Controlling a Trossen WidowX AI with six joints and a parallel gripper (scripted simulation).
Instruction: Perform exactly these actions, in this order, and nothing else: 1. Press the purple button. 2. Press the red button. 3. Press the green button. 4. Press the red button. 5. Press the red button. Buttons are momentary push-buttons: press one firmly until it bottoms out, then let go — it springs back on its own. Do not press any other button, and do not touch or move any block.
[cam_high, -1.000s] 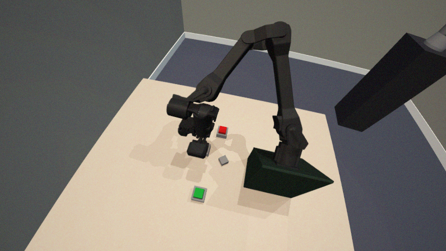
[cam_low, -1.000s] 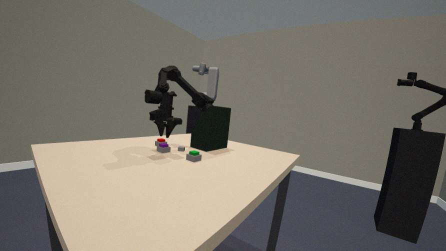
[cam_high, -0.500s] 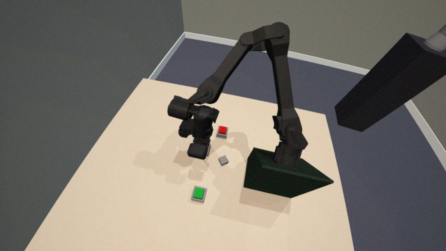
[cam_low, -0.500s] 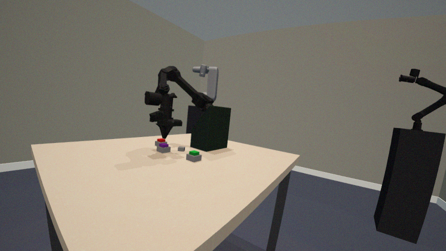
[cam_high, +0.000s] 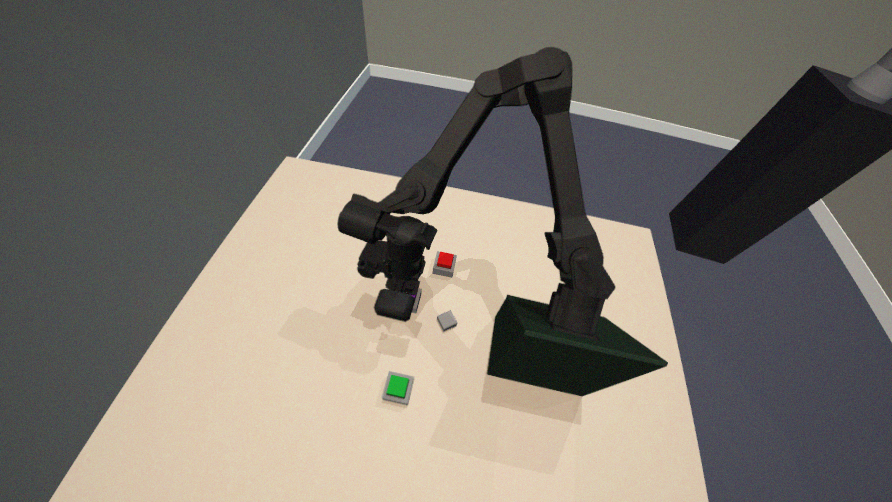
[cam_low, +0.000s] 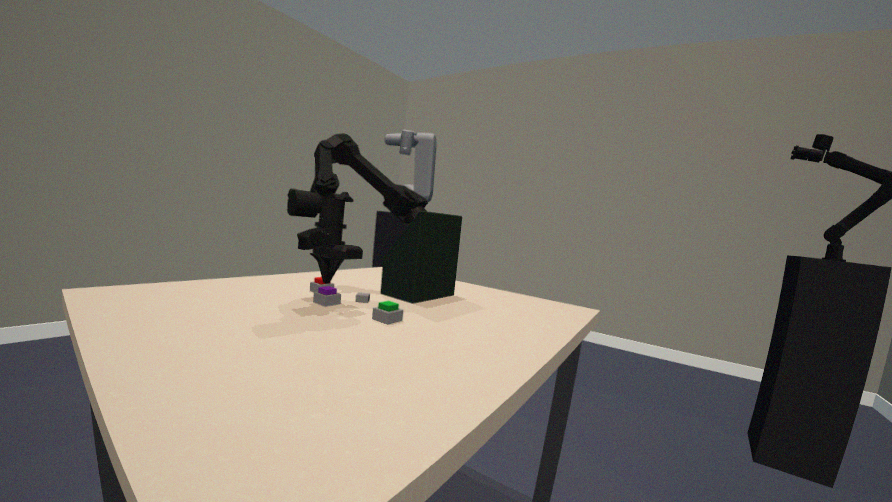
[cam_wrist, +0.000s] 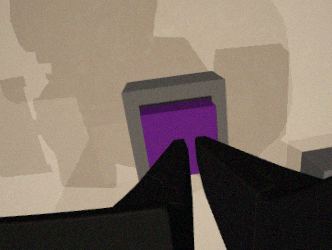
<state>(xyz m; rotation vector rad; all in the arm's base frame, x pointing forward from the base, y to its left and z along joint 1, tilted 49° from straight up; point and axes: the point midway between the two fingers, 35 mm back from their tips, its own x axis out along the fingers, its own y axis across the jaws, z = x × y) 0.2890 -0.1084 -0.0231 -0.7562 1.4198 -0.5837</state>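
My gripper tip is now 20 mm above the purple button. Round my gripper tip: red button (50 mm behind, 110 mm to the right, 20 mm below); then green button (50 mm behind, 180 mm to the left, 20 mm below); then small grey block (100 mm behind, 20 mm to the left, 40 mm below).
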